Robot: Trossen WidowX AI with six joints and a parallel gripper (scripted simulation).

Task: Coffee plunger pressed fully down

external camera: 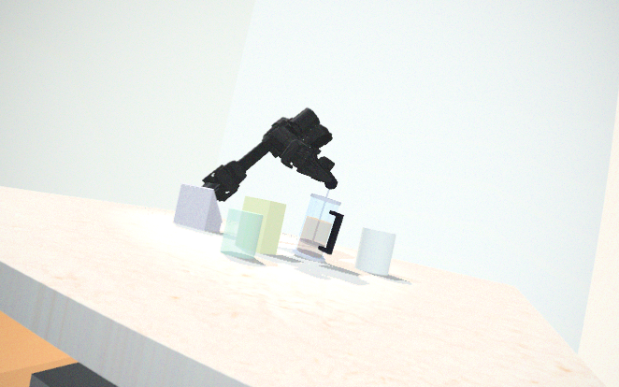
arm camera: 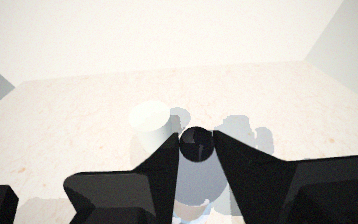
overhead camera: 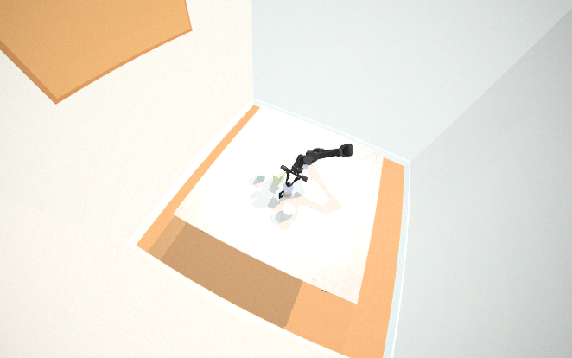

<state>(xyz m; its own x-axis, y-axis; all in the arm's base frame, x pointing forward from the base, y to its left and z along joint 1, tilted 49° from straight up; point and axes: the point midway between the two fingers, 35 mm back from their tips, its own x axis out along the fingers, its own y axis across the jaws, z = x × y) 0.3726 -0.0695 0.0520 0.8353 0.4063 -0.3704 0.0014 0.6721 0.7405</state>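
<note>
Now: gripper tip 1 cm to the left of the glass coffee press and 9 cm above it.
</note>
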